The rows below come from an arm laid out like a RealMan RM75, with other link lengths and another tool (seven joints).
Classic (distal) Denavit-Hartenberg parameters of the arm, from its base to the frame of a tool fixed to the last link. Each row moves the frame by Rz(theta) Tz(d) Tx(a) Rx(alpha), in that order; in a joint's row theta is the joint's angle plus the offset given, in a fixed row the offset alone. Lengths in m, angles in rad.
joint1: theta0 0, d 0.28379, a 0, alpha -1.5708
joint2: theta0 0, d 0, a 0, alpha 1.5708
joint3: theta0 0, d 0.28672, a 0, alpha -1.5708
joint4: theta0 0, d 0, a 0, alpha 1.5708
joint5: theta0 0, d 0.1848, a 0, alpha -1.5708
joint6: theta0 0, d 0, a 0, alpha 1.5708
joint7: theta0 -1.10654, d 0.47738, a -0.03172, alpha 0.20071
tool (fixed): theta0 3.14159, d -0.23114, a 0, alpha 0
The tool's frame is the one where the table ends.
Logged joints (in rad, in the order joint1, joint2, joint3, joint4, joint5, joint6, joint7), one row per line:
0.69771 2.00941 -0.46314 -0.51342 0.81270 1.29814 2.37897
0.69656 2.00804 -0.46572 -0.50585 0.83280 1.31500 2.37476
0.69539 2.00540 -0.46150 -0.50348 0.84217 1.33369 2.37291
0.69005 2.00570 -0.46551 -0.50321 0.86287 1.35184 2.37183
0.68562 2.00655 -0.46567 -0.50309 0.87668 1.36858 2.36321
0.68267 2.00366 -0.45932 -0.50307 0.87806 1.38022 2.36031
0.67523 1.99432 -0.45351 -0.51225 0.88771 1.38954 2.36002
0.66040 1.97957 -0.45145 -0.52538 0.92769 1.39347 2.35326
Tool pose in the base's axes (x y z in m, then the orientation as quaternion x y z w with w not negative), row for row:
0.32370 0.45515 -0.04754 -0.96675 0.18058 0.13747 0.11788
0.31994 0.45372 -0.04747 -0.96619 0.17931 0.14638 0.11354
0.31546 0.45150 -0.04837 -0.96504 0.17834 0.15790 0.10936
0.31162 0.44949 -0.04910 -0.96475 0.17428 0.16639 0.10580
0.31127 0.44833 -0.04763 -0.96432 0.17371 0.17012 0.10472
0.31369 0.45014 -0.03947 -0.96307 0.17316 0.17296 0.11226
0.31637 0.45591 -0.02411 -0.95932 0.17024 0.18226 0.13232
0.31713 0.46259 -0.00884 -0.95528 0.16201 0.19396 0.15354
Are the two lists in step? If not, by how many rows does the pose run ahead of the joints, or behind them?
The pose runs 1 row ahead of the joints: the pose in row i belongs to the joints in row i + 1.
